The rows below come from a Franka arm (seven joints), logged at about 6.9 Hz.
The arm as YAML. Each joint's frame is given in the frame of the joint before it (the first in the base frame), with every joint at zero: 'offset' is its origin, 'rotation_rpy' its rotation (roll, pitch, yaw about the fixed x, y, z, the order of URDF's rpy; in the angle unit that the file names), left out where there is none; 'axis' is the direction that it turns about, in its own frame. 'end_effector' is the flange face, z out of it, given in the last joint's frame.
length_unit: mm
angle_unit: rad
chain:
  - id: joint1
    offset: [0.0, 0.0, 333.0]
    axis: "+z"
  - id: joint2
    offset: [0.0, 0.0, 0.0]
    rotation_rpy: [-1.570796, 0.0, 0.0]
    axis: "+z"
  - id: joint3
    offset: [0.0, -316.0, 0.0]
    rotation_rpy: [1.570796, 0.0, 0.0]
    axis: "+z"
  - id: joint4
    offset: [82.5, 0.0, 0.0]
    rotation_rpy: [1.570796, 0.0, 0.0]
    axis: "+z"
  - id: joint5
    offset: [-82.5, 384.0, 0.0]
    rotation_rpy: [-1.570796, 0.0, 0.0]
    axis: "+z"
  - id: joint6
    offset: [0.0, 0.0, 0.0]
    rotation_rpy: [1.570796, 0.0, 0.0]
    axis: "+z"
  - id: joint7
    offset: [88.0, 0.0, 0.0]
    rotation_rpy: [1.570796, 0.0, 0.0]
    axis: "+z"
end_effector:
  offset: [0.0, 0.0, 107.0]
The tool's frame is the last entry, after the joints.
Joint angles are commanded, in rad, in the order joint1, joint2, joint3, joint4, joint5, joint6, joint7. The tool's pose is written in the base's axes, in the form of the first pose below.
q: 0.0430 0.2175 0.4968 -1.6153 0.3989 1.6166 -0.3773
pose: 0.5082 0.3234 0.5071 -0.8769 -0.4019 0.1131 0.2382
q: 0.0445 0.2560 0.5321 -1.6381 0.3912 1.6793 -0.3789
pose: 0.5074 0.3409 0.4822 -0.8728 -0.4074 0.1135 0.2436
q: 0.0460 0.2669 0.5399 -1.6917 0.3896 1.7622 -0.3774
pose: 0.5074 0.3454 0.4571 -0.8781 -0.3981 0.1056 0.2435
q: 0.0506 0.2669 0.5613 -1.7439 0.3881 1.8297 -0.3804
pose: 0.4974 0.3565 0.4390 -0.8779 -0.4011 0.1002 0.2415
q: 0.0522 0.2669 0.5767 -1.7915 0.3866 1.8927 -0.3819
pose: 0.4900 0.3628 0.4223 -0.8795 -0.4006 0.0940 0.2390
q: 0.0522 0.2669 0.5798 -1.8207 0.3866 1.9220 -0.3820
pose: 0.4864 0.3628 0.4111 -0.8814 -0.3976 0.0943 0.2371
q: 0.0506 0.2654 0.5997 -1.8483 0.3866 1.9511 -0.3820
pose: 0.4775 0.3695 0.4029 -0.8799 -0.4014 0.0941 0.2361
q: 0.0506 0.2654 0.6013 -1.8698 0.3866 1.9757 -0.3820
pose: 0.4752 0.3690 0.3949 -0.8817 -0.3987 0.0928 0.2345
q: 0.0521 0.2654 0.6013 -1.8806 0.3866 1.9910 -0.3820
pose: 0.4740 0.3691 0.3910 -0.8828 -0.3973 0.0908 0.2336
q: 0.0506 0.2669 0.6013 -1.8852 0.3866 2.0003 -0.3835
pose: 0.4748 0.3682 0.3888 -0.8835 -0.3961 0.0889 0.2337
